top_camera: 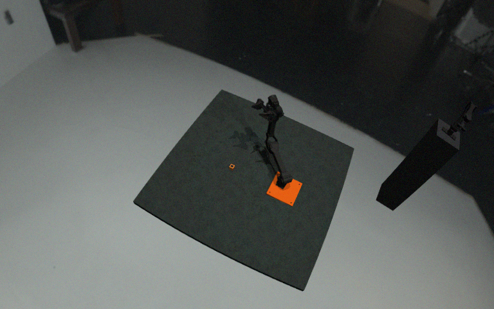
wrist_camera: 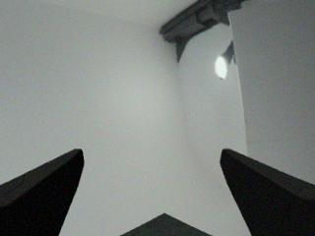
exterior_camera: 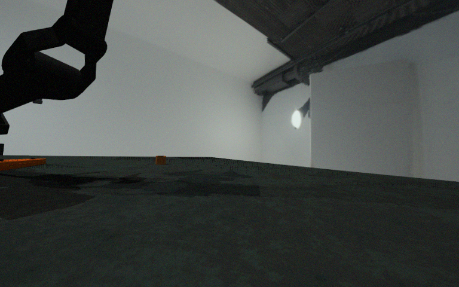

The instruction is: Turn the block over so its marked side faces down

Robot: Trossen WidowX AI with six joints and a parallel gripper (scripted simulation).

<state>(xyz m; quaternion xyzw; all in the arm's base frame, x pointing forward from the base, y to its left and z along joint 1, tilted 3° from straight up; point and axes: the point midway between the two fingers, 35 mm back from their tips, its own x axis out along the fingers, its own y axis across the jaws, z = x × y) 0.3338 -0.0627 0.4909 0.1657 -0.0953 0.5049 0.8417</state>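
Right now the block is 510 mm below my gripper tip, 130 mm to the left of it and 40 mm ahead of it.
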